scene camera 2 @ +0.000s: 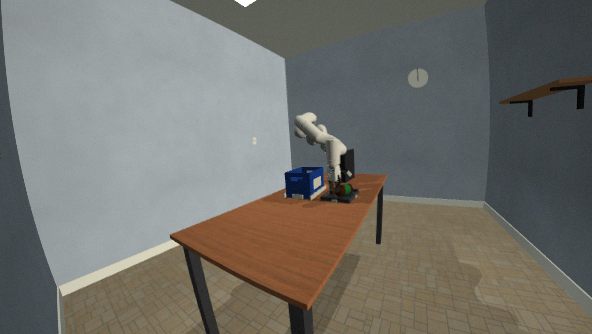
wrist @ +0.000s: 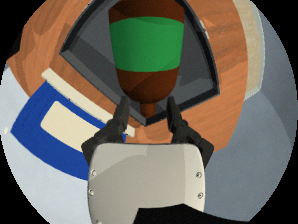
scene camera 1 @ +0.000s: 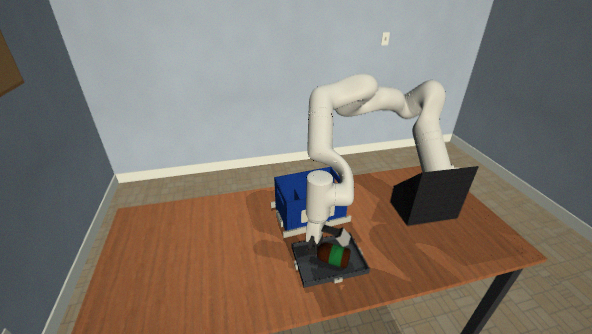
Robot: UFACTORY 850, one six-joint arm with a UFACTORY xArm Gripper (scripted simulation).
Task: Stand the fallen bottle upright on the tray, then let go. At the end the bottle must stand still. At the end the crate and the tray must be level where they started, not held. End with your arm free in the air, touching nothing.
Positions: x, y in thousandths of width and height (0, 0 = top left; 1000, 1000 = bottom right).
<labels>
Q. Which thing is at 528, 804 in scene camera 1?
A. A tray.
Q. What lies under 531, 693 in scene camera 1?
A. The gripper.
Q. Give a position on a blue crate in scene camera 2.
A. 504, 543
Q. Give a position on a blue crate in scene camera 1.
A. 491, 570
</labels>
